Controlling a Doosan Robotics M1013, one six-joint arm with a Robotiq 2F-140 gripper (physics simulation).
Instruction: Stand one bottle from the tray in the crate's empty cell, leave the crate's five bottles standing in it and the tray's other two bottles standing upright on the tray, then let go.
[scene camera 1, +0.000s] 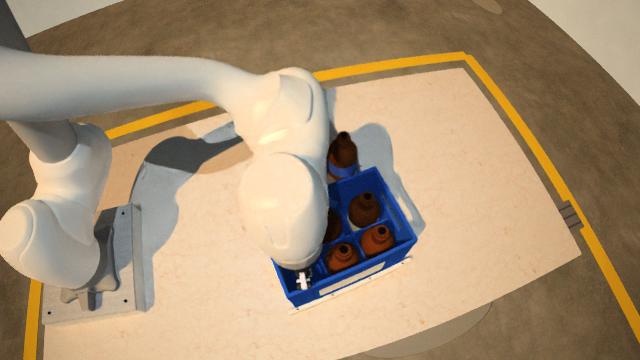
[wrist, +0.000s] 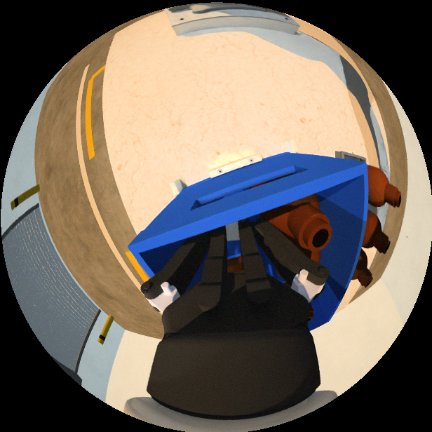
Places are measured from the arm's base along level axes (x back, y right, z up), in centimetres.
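Pixels of known places: arm's base, origin of its link: (scene camera 1: 88, 264).
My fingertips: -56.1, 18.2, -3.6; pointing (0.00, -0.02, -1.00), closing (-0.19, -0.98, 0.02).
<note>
Ahead of a thing's pixels: the offset from my fingertips to its top centre, as dx, dy, dz. "pt": to the spot under its first point.
The blue crate @[pt -20.2, +4.8, +14.7] (scene camera 1: 407, 242) (wrist: 325, 167) stands on the table with brown bottles upright in it; near ones are a bottle @[-8.4, +1.1, +13.5] (scene camera 1: 343, 259) (wrist: 307, 227) and another bottle @[-16.9, +0.3, +13.5] (scene camera 1: 377, 242). A darker bottle @[-17.3, -7.8, +13.5] (scene camera 1: 364, 211) stands behind. My gripper (scene camera 1: 303, 281) (wrist: 230, 207) is shut and empty, reaching down into the crate's near-left corner, beside the near bottle. Its fingertips are low between the crate walls. Three brown bottles stand beyond the crate in the wrist view: one (wrist: 382, 186), one (wrist: 374, 231) and one (wrist: 363, 267). A blue-banded bottle @[-18.9, -24.6, +13.2] (scene camera 1: 343, 156) shows behind the crate in the scene view.
The grey tray (wrist: 352, 156) shows as a small edge in the wrist view; the crate hides most of it. A pale strip @[pt -8.6, +6.3, +0.2] (scene camera 1: 350, 286) (wrist: 235, 167) runs along the crate's front. The arm covers the crate's left part in the scene view. The robot's base plate (scene camera 1: 126, 260) is at the left.
</note>
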